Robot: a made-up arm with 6 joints.
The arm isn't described. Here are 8 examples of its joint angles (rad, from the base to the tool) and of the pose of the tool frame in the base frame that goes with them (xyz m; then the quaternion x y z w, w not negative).
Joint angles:
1: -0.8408 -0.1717 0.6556 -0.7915 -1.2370 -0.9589
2: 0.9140 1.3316 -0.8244 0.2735 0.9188 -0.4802
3: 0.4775 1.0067 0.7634 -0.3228 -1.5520 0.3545
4: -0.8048 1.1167 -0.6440 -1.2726 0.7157 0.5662
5: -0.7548 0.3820 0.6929 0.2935 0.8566 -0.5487
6: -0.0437 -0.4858 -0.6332 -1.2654 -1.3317 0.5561
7: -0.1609 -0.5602 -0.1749 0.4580 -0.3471 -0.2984
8: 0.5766 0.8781 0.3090 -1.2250 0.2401 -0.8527
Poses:
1: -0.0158 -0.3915 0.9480 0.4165 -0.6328 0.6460 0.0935
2: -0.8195 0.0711 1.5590 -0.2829 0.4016 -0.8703 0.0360
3: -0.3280 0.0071 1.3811 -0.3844 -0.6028 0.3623 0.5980
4: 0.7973 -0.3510 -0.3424 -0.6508 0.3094 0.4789 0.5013
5: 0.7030 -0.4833 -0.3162 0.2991 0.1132 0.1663 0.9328
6: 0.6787 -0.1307 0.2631 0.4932 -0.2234 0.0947 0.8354
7: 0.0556 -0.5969 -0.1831 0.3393 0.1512 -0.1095 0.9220
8: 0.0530 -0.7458 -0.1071 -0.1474 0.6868 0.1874 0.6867
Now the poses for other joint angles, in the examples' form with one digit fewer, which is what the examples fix.
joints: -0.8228 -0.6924 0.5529 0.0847 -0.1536 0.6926
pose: 0.526 -0.277 0.047 0.294 -0.145 -0.018 0.945
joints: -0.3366 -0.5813 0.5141 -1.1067 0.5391 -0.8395
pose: 0.467 0.581 0.371 0.299 0.078 0.662 0.683
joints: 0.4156 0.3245 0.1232 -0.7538 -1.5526 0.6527
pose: 0.072 -0.560 1.137 -0.223 -0.503 0.001 0.835
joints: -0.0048 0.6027 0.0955 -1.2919 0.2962 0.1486
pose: 0.578 -0.153 -0.151 -0.434 0.260 0.495 0.707
